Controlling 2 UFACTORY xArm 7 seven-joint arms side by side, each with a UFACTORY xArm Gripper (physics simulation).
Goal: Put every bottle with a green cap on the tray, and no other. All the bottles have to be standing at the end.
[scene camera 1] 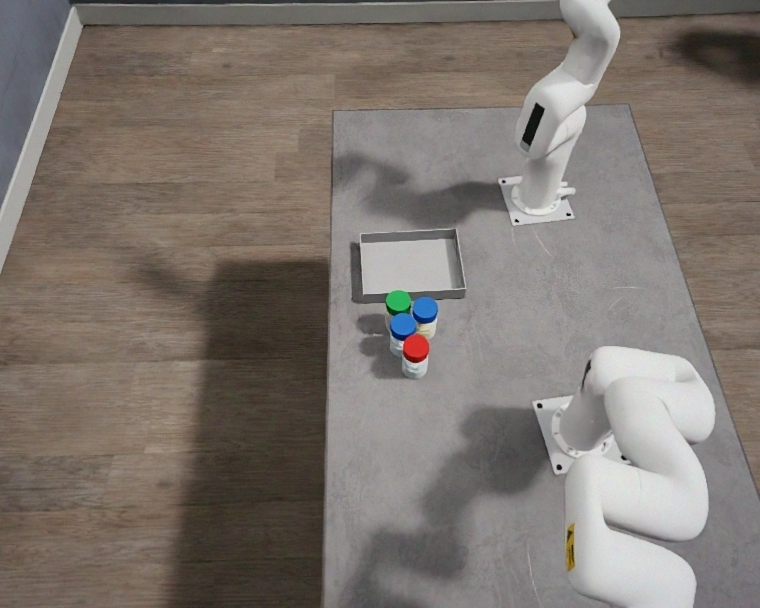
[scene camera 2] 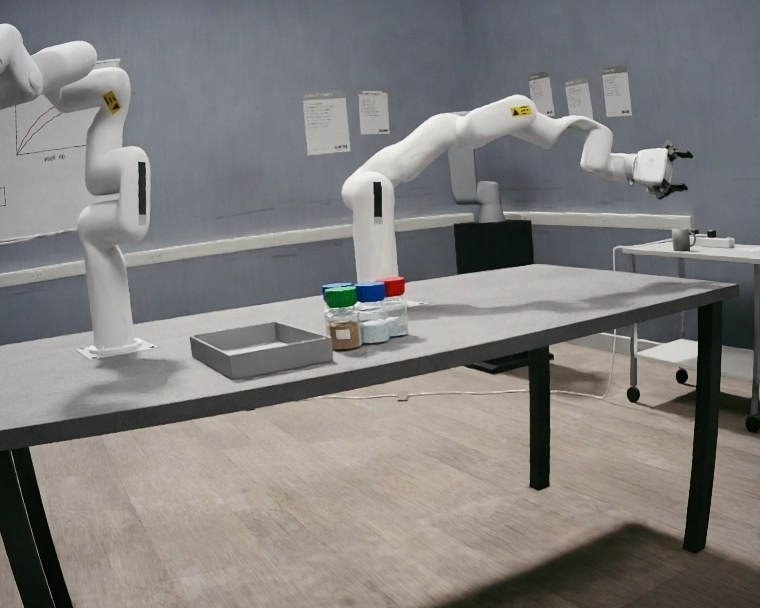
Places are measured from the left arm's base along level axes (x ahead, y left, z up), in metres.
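Where they show: left gripper, between the fingertips: (scene camera 2: 688, 170); left arm's base, origin of its link: (scene camera 1: 580, 431); right arm's base, origin of its link: (scene camera 1: 535, 198) (scene camera 2: 115, 348).
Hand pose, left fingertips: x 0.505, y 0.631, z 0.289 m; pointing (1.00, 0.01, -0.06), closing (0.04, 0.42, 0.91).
Each offset is from my left fingertips to the top centre of the thing. Level surfaces: height alone.
A green-capped bottle @(dy -0.945, dx -0.172, dz -0.184 m) (scene camera 1: 398, 303) (scene camera 2: 342, 316) with brown contents stands on the table, close beside the tray @(dy -1.093, dx -0.230, dz -0.249 m) (scene camera 1: 413, 294) (scene camera 2: 278, 361), outside it. The tray holds no bottle. Two blue-capped bottles stand close by: one blue-capped bottle @(dy -0.918, dx -0.226, dz -0.184 m) (scene camera 1: 425, 316) (scene camera 2: 335, 286) is mostly hidden behind the green one in scene camera 2, and another blue-capped bottle @(dy -0.885, dx -0.171, dz -0.184 m) (scene camera 1: 403, 327) (scene camera 2: 372, 313) is beside it. A red-capped bottle @(dy -0.828, dx -0.189, dz -0.184 m) (scene camera 1: 415, 358) (scene camera 2: 394, 307) stands at the group's end farthest from the tray. My left gripper (scene camera 2: 682, 171) is open and empty, high at the right. My right gripper is not in view.
The left arm's base (scene camera 1: 586, 431) and the right arm's base (scene camera 1: 538, 196) (scene camera 2: 114, 345) are fixed on the grey table @(dz -0.289 m) (scene camera 1: 380, 475) (scene camera 2: 507, 297). A white cart (scene camera 2: 716, 252) with a mug (scene camera 2: 681, 239) stands beyond the table's right end.
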